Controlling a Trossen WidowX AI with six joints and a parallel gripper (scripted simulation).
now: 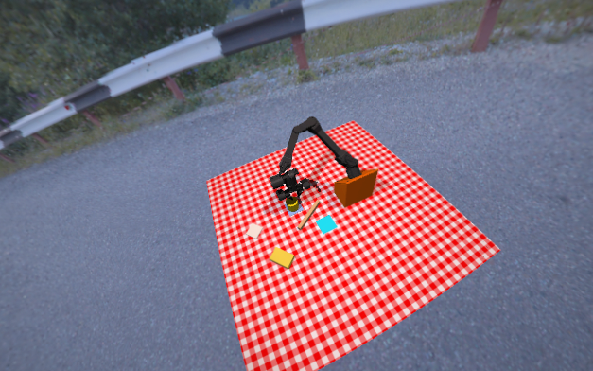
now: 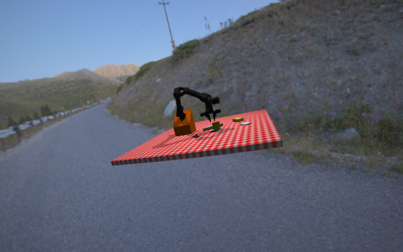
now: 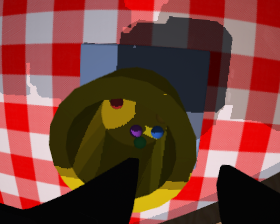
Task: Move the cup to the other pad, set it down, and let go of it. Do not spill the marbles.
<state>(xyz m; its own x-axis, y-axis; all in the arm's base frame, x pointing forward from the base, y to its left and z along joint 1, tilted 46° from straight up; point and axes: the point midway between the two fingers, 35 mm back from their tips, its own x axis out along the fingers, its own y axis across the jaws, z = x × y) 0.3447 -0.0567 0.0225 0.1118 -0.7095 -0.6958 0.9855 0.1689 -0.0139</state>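
The yellow cup is 20 mm ahead of my gripper tip and 50 mm below it. Also, from my gripper tip: white tile (290 mm ahead, 80 mm to the left, 80 mm below); then wooden stick (50 mm behind, 90 mm to the left, 80 mm below); then yellow block (170 mm ahead, 290 mm to the left, 70 mm below).
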